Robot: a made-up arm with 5 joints.
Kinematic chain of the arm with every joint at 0, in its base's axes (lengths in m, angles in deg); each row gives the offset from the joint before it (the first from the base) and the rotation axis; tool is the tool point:
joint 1: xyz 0 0 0.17 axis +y
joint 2: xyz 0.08 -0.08 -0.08 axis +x
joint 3: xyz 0.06 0.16 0 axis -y
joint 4: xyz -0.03 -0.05 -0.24 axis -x
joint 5: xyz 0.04 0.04 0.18 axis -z
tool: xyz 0.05 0.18 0
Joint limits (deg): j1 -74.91..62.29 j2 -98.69..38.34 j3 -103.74..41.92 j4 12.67..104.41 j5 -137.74..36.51
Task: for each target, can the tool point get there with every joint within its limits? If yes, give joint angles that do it. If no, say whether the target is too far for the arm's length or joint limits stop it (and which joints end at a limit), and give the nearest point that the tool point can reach.
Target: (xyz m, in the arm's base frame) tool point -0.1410 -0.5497 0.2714
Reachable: no: joint limits stop it (at a limit: joint 1, joint 2, joint 4) | nearest point -0.2741 -0.5354 0.1737 | short by 0.166 m
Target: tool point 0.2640 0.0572 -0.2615
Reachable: yes | joints -30.27 -43.27 -19.43 41.08 -34.34
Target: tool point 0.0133 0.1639 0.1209
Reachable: yes | joints -49.98 -16.48 -59.67 23.02 -103.59
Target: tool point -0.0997 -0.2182 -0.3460
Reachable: yes | joints -5.41 -60.75 -29.82 86.26 -46.71
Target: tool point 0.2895 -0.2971 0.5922
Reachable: no: joint limits stop it (at a limit: joint 1, joint 2, joint 4, joint 5) | nearest point 0.4180 -0.3483 0.6155 | short by 0.140 m
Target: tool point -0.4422 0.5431 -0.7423
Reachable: no: too far | nearest point -0.2318 0.2427 -0.3802 | short by 0.515 m
